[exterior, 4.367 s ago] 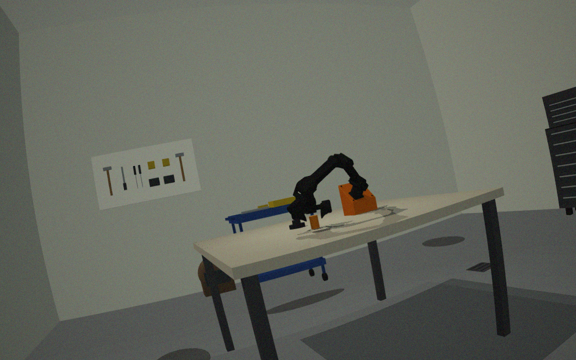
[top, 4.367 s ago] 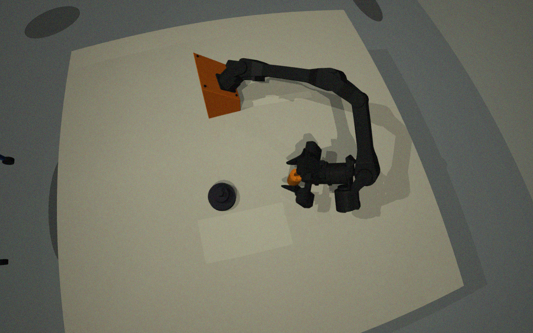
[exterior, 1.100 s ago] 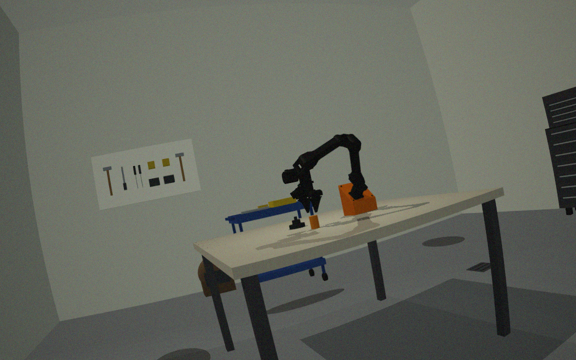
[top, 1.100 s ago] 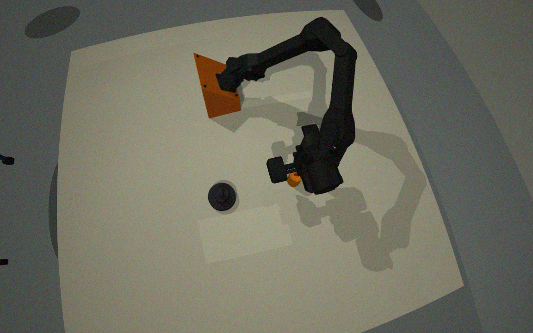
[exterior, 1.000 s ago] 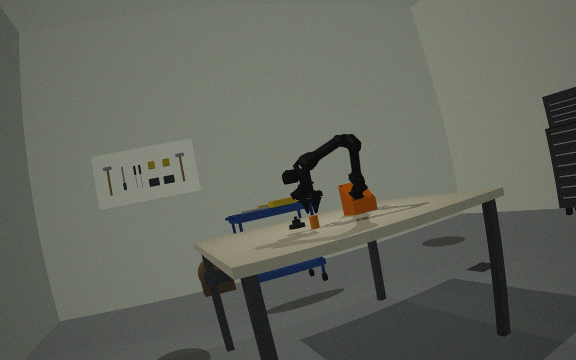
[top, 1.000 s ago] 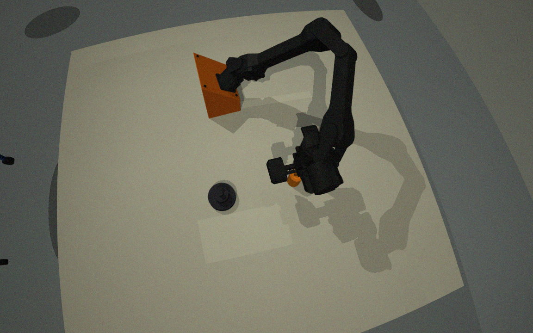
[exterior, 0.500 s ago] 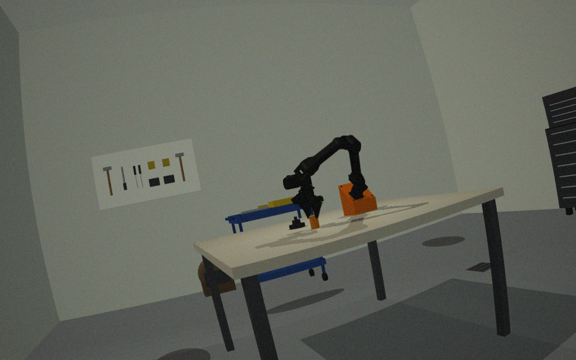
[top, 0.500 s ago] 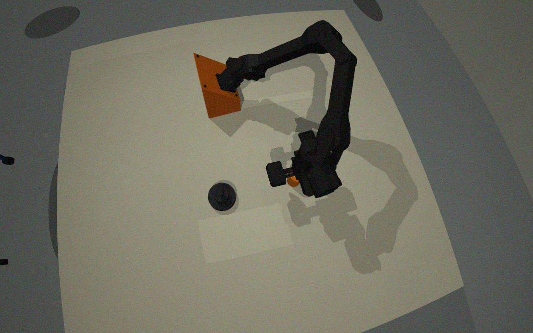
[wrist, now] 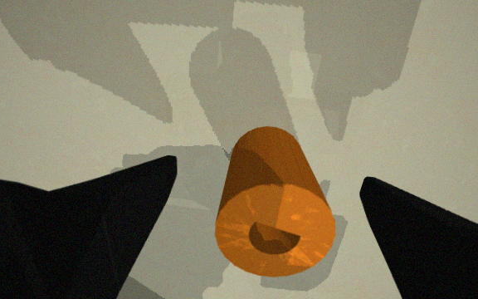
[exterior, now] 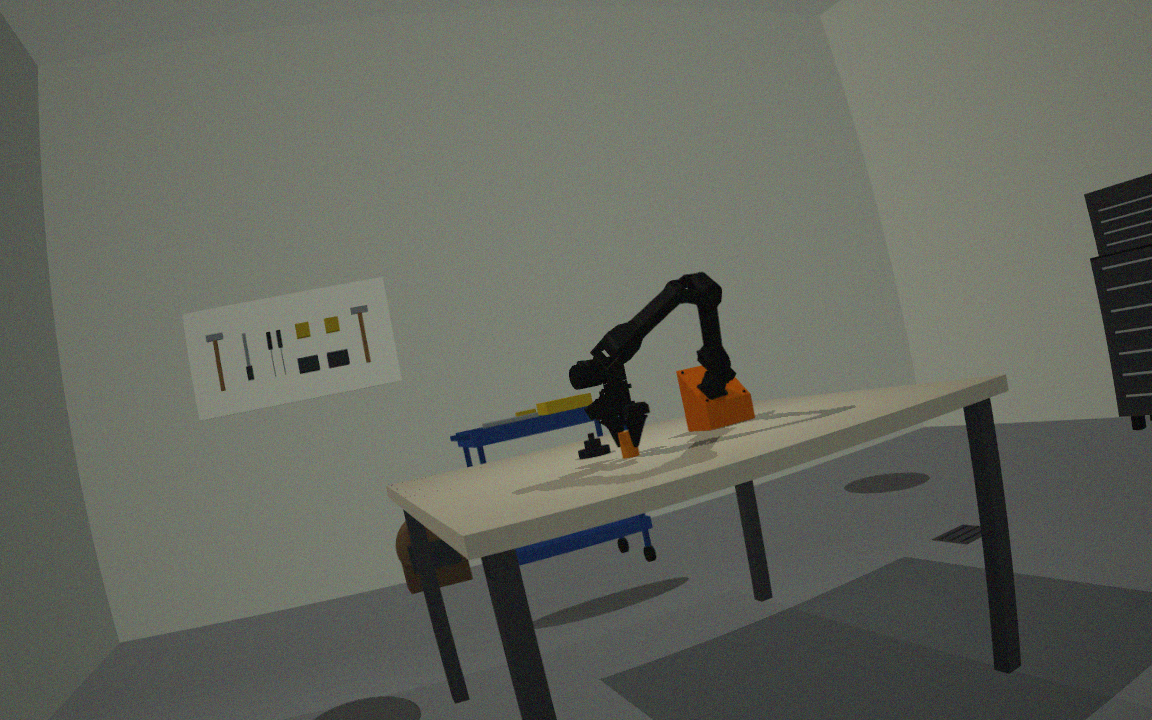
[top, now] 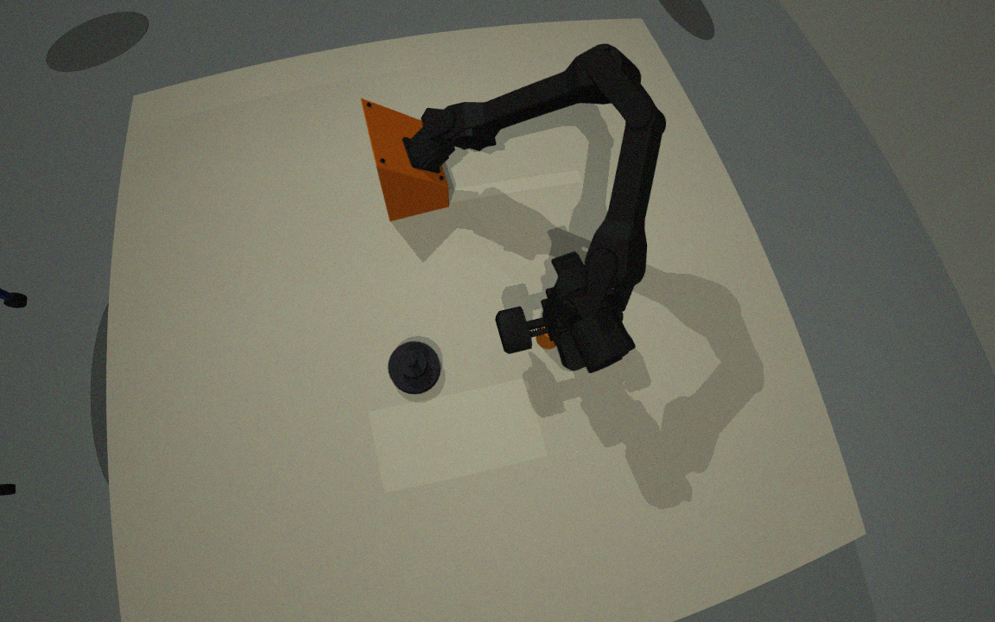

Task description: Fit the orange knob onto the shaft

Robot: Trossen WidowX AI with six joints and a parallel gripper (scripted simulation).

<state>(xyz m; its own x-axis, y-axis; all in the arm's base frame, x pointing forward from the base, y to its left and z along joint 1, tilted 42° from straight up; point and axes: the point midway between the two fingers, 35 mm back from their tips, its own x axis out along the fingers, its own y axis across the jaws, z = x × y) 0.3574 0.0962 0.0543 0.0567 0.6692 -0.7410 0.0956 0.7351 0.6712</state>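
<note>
The orange knob lies 10 mm above my gripper tip. From my gripper tip the other things lie so: dark round pedestal (30 mm behind, 230 mm to the right, 10 mm above).
</note>
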